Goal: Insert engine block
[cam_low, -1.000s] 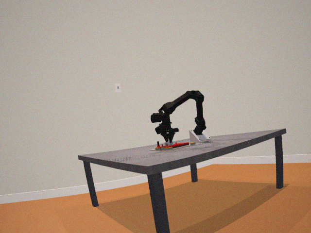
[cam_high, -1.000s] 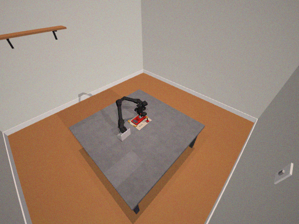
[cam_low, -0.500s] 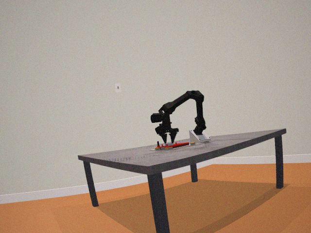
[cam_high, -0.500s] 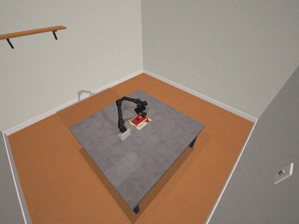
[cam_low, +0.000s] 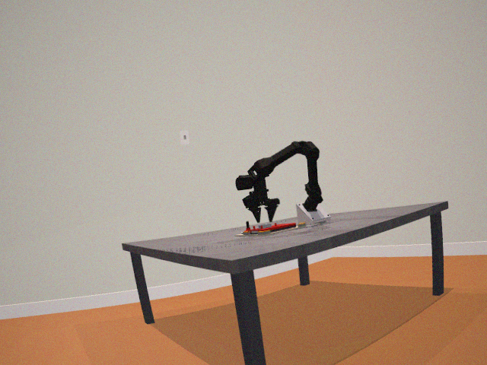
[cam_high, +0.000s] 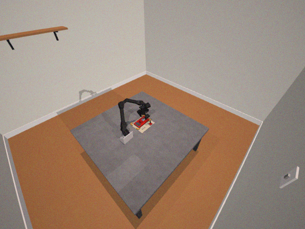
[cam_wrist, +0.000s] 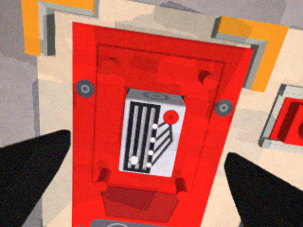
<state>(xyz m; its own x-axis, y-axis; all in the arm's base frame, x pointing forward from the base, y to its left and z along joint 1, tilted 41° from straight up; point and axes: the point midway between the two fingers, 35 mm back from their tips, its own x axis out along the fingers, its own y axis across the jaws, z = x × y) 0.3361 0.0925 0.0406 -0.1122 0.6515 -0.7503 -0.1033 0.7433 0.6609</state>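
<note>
The grey engine block is 30 mm below my gripper tip.
</note>
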